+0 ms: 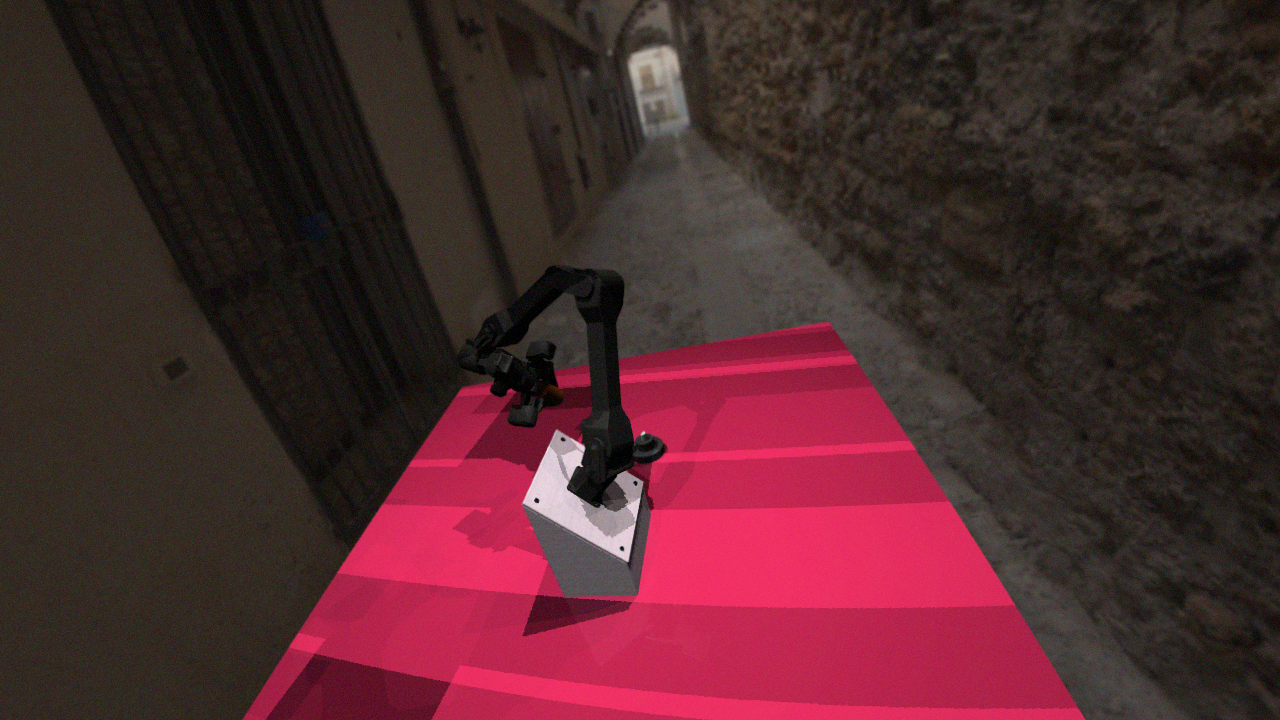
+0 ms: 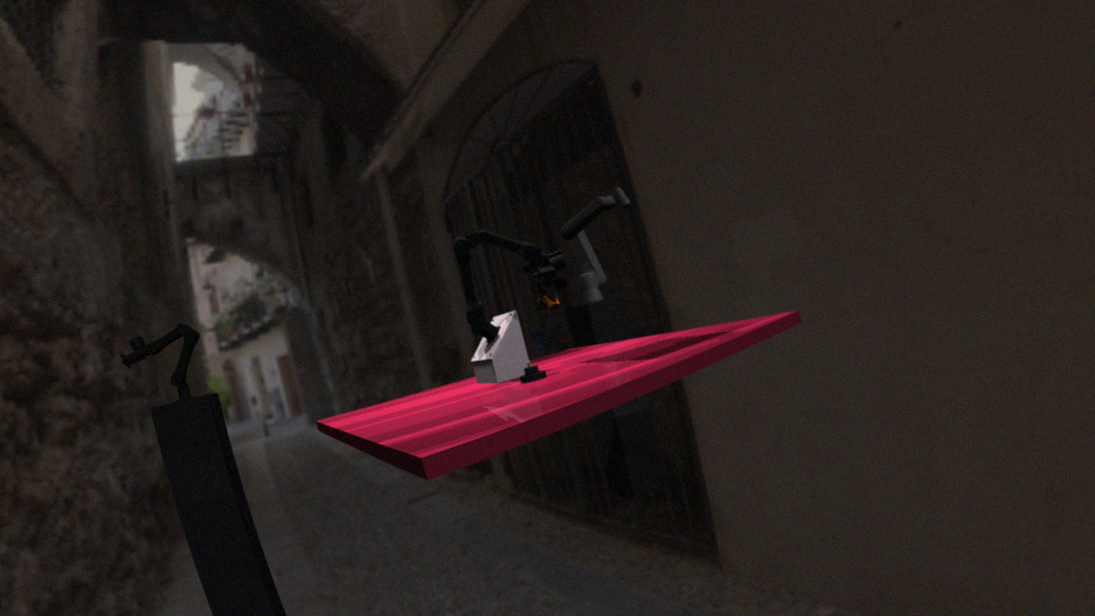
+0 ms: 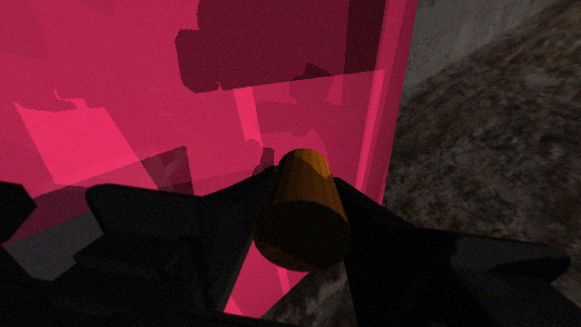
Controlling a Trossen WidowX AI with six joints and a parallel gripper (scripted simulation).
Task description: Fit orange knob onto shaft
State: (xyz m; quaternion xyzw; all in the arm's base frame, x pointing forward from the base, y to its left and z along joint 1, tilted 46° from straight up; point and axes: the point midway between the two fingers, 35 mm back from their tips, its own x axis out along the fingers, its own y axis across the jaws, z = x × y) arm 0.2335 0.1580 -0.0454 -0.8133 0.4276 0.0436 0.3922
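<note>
The orange knob lies 30 mm above my gripper tip, 20 mm behind it and 10 mm to the left of it. The rest, counted from my gripper tip: dark round pedestal: 180 mm below, 160 mm to the right, 50 mm ahead.
</note>
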